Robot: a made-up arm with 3 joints. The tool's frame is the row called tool.
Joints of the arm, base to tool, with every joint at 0 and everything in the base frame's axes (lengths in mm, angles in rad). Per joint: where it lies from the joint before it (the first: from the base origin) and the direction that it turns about. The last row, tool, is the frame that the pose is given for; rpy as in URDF.
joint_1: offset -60.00 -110.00 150.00 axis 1 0 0
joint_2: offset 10.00 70.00 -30.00 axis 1 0 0
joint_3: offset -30.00 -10.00 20.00 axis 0 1 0
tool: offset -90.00 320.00 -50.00 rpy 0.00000 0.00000 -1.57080
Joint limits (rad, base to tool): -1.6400..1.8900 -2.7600..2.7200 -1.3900..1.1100
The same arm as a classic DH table. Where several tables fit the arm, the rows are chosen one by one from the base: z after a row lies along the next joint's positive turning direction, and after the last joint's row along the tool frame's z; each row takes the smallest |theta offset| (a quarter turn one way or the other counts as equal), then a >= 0, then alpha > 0; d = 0 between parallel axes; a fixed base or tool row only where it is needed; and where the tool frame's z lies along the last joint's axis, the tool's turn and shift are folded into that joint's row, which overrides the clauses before.
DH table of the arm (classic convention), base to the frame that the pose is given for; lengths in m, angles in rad. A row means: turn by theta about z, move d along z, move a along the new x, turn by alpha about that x. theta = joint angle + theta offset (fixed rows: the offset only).
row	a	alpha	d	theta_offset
base (fixed)	0.11	-1.5708	0.15	-1.5708
joint_1	-0.0762	0	0	-0.4049
joint_2	0.02	1.5708	-0.08	-1.1659
joint_3	0.09	-1.5708	0.31	-1.5708
tool (fixed)	0	0	-0.05	1.5708
Joint limits (rad, base to tool): -1.64..1.89 -2.76..2.72 -1.39..1.11

